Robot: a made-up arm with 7 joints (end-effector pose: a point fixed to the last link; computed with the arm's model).
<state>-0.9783 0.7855 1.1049 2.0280 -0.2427 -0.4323 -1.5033</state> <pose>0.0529 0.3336 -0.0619 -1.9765 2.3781 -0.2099</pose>
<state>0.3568 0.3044 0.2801 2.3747 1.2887 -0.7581 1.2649</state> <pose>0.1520 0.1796 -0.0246 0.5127 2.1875 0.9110</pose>
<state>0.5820 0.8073 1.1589 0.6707 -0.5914 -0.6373 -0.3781</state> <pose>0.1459 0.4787 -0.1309 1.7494 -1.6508 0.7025</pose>
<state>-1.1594 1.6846 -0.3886 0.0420 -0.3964 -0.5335 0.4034</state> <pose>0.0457 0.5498 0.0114 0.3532 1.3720 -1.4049</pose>
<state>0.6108 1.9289 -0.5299 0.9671 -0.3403 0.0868 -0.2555</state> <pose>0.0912 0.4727 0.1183 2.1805 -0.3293 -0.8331</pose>
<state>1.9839 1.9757 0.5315 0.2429 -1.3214 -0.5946 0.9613</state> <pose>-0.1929 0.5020 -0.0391 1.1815 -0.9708 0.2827</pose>
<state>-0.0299 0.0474 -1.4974 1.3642 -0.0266 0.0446 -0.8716</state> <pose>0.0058 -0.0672 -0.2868 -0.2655 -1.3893 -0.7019</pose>
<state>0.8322 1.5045 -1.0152 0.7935 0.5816 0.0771 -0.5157</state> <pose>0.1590 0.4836 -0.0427 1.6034 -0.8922 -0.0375</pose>
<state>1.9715 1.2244 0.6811 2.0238 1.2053 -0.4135 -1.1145</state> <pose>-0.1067 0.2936 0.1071 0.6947 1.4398 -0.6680</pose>
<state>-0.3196 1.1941 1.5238 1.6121 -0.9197 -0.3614 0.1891</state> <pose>0.0411 0.4011 0.0942 2.3798 -0.8072 -0.8499</pose>
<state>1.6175 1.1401 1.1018 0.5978 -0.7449 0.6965 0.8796</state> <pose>0.0739 0.5229 0.0546 0.0229 -1.7694 0.9102</pose>
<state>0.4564 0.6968 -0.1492 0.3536 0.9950 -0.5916 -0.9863</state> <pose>0.2082 0.3799 -0.2680 1.2553 -1.1182 1.4886</pose>
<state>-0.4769 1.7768 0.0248 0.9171 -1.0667 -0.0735 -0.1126</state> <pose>0.1769 0.4654 -0.0045 1.5751 0.3406 -2.0809</pose>
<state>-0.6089 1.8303 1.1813 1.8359 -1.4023 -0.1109 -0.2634</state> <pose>0.1864 0.2470 0.1387 -2.0389 0.5405 1.3455</pose>
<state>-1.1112 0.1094 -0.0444 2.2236 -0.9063 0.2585 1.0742</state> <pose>-0.0320 0.1208 -0.1936 -0.3962 -0.2825 -1.1322</pose>
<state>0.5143 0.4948 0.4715 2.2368 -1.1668 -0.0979 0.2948</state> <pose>0.1543 0.2318 0.0127 2.1727 -1.6403 -0.6335</pose>
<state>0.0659 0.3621 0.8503 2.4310 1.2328 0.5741 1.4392</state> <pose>0.0891 0.2372 -0.0382 -1.1734 -1.9730 -1.4418</pose>
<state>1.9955 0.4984 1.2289 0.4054 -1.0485 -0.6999 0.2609</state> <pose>0.2934 0.3820 0.1618 0.8074 -2.7014 0.5327</pose>
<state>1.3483 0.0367 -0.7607 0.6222 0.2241 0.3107 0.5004</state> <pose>0.4110 0.0494 -0.0061 -0.1467 -1.3483 -0.9674</pose>
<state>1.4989 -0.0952 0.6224 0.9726 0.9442 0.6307 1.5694</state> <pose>0.3658 0.1783 0.1088 2.0128 1.7629 0.8692</pose>
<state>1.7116 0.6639 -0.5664 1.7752 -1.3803 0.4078 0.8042</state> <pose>0.1936 0.1528 0.1949 2.2474 -1.3836 -0.5908</pose>
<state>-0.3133 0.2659 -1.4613 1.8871 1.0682 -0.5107 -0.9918</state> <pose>-0.0473 -0.0219 -0.2135 -0.6186 -0.3915 0.5465</pose>
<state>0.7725 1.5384 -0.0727 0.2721 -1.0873 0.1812 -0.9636</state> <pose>0.0510 0.5447 0.0248 2.7248 0.1245 -0.4900</pose>
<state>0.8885 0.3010 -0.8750 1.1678 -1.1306 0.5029 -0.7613</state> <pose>0.3408 0.0734 -0.1244 2.0389 -1.9668 -0.8402</pose>
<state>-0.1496 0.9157 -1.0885 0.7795 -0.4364 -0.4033 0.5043</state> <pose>0.0155 0.3398 -0.3362 -0.4149 0.1599 -1.7537</pose>
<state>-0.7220 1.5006 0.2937 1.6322 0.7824 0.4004 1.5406</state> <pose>0.1717 0.3429 -0.0951 -0.9444 -0.1385 -0.9332</pose>
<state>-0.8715 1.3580 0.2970 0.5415 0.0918 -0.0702 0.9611</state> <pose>0.0203 0.5209 -0.1122 0.2298 0.2486 -0.5564</pose>
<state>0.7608 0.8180 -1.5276 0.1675 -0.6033 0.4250 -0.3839</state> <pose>0.2226 0.4094 -0.2317 1.7364 0.2037 -1.6044</pose>
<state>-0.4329 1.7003 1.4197 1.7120 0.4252 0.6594 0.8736</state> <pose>0.1201 0.2963 0.1887 0.7336 -1.4014 -0.8895</pose>
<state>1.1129 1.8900 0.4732 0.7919 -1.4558 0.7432 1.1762</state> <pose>-0.1055 0.4532 0.1937 1.2698 -0.1826 0.9997</pose>
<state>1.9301 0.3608 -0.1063 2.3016 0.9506 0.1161 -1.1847</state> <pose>0.0427 0.1366 0.1748 1.0860 2.5014 -0.5975</pose>
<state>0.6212 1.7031 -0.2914 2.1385 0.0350 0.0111 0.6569</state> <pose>0.1500 0.2491 0.0689 0.9257 -1.0389 -1.9032</pose>
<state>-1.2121 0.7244 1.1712 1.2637 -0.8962 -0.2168 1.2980</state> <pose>-0.0728 0.4441 -0.1068 0.1255 0.6127 -0.8485</pose>
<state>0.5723 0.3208 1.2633 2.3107 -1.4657 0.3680 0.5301</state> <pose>0.0655 0.2812 -0.0189 1.9367 -0.7213 0.7421</pose>
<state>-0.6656 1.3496 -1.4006 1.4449 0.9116 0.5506 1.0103</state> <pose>-0.1271 0.3275 -0.2166 -0.9611 1.2286 -0.0983</pose>
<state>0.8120 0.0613 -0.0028 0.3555 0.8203 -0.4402 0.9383</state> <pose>0.3556 0.1411 -0.2409 -0.9307 -1.8446 0.0670</pose>
